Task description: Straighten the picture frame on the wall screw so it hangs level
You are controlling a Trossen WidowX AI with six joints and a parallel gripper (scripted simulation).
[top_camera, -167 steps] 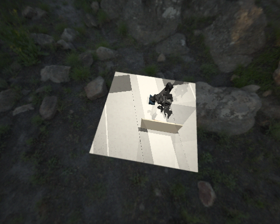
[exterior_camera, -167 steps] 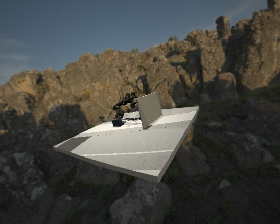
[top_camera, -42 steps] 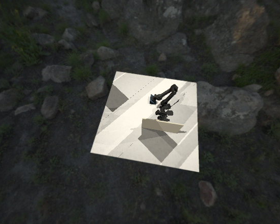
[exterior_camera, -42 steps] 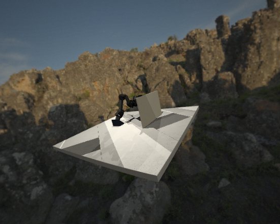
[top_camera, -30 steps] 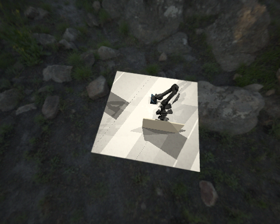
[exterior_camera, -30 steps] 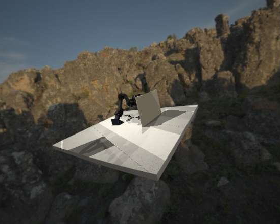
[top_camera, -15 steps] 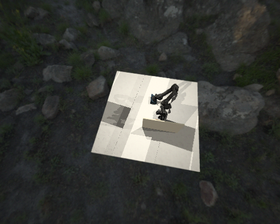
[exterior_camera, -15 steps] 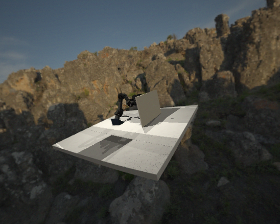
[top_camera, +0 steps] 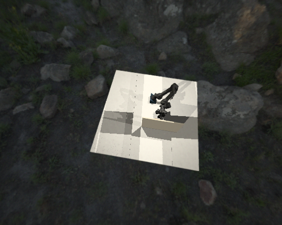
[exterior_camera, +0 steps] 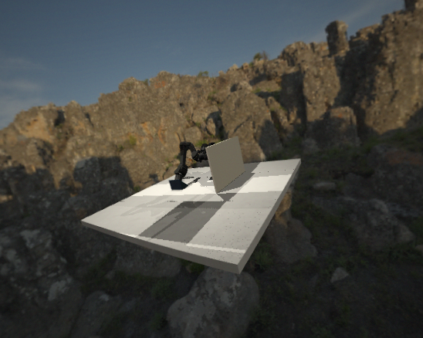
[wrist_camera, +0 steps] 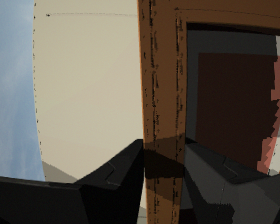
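Right now my gripper tip is 5 cm above the brown wooden picture frame, 1 cm to the left of it and 1 cm short of it. From my gripper tip the other things lie so: wall panel: 6 cm below, 2 cm ahead, 1 cm to the left.
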